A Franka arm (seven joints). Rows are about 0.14 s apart.
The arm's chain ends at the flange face. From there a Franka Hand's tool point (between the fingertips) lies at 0.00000 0.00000 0.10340 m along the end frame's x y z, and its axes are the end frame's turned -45 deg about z.
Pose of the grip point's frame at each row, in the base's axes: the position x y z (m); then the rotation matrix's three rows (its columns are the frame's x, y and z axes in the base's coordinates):
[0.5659 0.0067 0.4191], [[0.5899 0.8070 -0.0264], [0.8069 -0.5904 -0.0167], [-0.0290 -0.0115 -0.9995]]
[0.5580 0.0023 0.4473], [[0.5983 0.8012 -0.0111], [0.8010 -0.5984 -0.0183], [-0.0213 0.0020 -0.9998]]
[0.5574 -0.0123 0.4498], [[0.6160 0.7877 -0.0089], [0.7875 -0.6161 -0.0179], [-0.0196 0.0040 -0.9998]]
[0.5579 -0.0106 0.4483], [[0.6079 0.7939 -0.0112], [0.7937 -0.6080 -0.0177], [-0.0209 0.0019 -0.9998]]
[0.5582 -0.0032 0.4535], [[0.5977 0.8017 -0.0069], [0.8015 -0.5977 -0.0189], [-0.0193 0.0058 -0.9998]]
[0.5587 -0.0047 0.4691], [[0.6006 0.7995 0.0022], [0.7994 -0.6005 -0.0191], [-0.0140 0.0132 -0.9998]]
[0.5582 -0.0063 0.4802], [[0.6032 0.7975 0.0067], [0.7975 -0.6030 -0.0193], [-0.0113 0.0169 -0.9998]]
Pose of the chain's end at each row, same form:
[0.5686 0.0084 0.5224], [[0.9878 0.1535 -0.0264], [0.1531 -0.9880 -0.0167], [-0.0286 0.0124 -0.9995]]
[0.5591 0.0042 0.5507], [[0.9896 0.1435 -0.0111], [0.1433 -0.9895 -0.0183], [-0.0136 0.0165 -0.9998]]
[0.5583 -0.0104 0.5532], [[0.9926 0.1214 -0.0089], [0.1212 -0.9925 -0.0179], [-0.0110 0.0167 -0.9998]]
[0.5591 -0.0088 0.5517], [[0.9912 0.1315 -0.0112], [0.1313 -0.9912 -0.0177], [-0.0134 0.0161 -0.9998]]
[0.5589 -0.0012 0.5569], [[0.9895 0.1442 -0.0069], [0.1441 -0.9894 -0.0189], [-0.0095 0.0177 -0.9998]]
[0.5585 -0.0027 0.5725], [[0.9900 0.1406 0.0022], [0.1406 -0.9899 -0.0191], [-0.0006 0.0192 -0.9998]]
[0.5575 -0.0043 0.5836], [[0.9904 0.1374 0.0067], [0.1375 -0.9903 -0.0193], [0.0040 0.0199 -0.9998]]

